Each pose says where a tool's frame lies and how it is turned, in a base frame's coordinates. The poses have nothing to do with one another.
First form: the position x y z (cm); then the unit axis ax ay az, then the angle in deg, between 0 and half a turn.
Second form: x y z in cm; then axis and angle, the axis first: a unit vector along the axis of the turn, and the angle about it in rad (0 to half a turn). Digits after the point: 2 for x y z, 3 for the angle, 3 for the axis.
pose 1, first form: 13.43, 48.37, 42.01, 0.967, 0.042, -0.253, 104.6
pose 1, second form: 13.43, 48.37, 42.01, 0.967, 0.042, -0.253, 1.826
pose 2, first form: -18.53, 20.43, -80.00, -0.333, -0.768, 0.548, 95.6
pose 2, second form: -18.53, 20.43, -80.00, -0.333, -0.768, 0.548, 1.669
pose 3, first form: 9.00, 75.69, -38.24, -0.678, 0.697, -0.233, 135.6
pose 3, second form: 9.00, 75.69, -38.24, -0.678, 0.697, -0.233, 2.367
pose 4, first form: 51.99, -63.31, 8.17, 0.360, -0.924, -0.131, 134.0
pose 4, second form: 51.99, -63.31, 8.17, 0.360, -0.924, -0.131, 2.339
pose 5, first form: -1.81, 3.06, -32.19, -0.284, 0.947, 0.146, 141.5
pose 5, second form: -1.81, 3.06, -32.19, -0.284, 0.948, 0.146, 2.470
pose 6, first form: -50.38, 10.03, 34.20, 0.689, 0.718, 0.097, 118.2
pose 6, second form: -50.38, 10.03, 34.20, 0.689, 0.718, 0.097, 2.063
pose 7, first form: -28.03, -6.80, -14.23, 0.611, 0.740, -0.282, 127.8
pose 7, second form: -28.03, -6.80, -14.23, 0.611, 0.740, -0.282, 2.231
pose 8, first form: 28.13, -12.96, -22.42, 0.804, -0.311, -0.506, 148.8
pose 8, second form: 28.13, -12.96, -22.42, 0.804, -0.311, -0.506, 2.597
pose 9, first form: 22.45, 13.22, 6.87, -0.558, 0.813, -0.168, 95.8
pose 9, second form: 22.45, 13.22, 6.87, -0.558, 0.813, -0.168, 1.672
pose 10, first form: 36.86, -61.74, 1.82, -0.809, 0.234, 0.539, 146.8
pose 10, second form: 36.86, -61.74, 1.82, -0.809, 0.234, 0.539, 2.562
